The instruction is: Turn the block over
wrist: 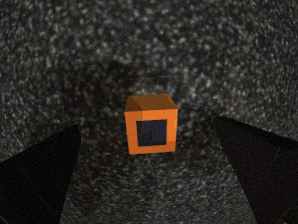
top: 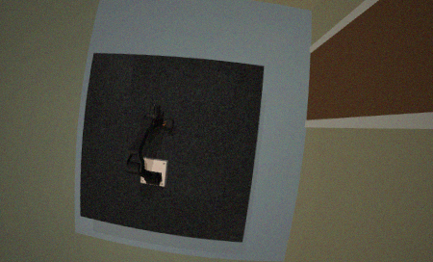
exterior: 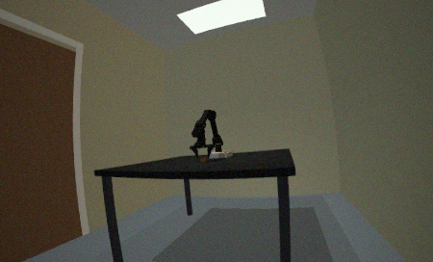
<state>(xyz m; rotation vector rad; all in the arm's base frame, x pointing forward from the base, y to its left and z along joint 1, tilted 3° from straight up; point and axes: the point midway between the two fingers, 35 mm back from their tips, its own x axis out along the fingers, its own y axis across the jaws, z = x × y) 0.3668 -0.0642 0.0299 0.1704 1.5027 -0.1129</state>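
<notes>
The orange block is right at my gripper tip.
</notes>
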